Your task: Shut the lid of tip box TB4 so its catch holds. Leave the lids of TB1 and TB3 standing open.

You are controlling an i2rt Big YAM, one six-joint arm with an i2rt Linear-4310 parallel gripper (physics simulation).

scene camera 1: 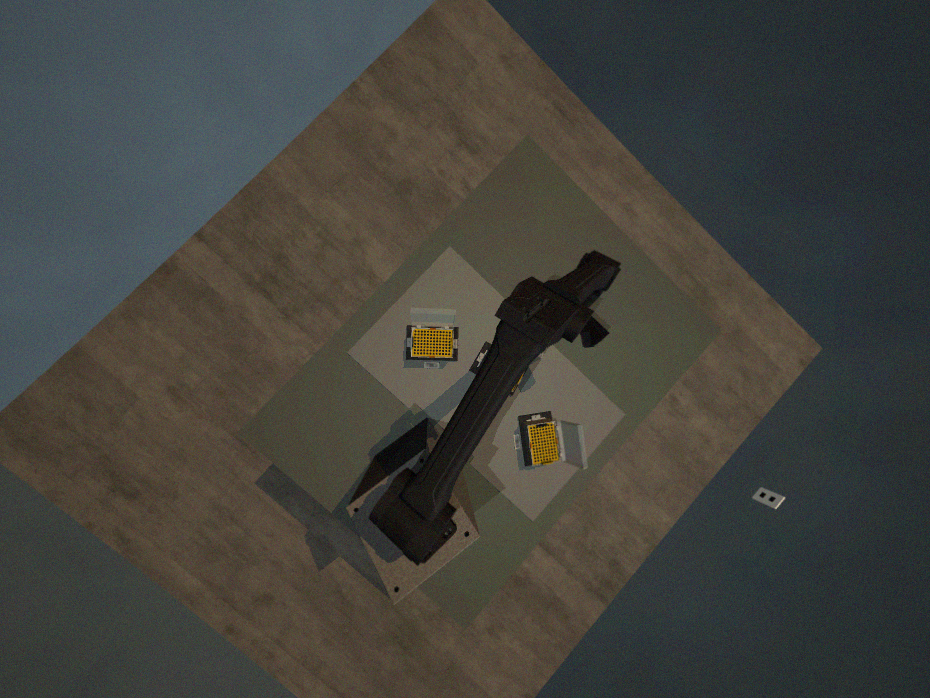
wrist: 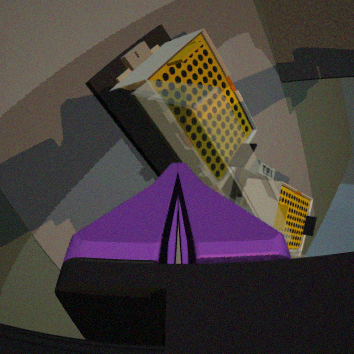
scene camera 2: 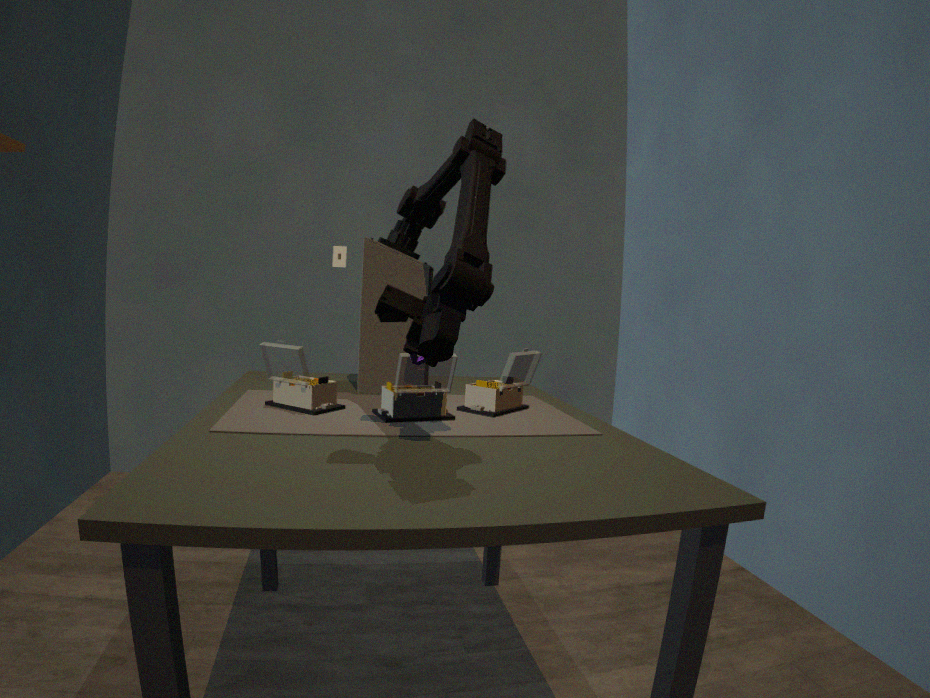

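The middle tip box, probably TB4, has its label unreadable. Its clear lid stands raised; in the wrist view it overlaps part of the yellow rack. My gripper is shut and empty. Its fingertips are at the raised lid's upper part; contact cannot be told. In the top view the arm hides the fingertips and most of the middle box. TB1 has its lid open. The other outer box, apparently TB3, also has its lid open.
The boxes stand on a pale mat on the green table. My arm reaches over the middle box from its base. A tall brown block stands behind the boxes.
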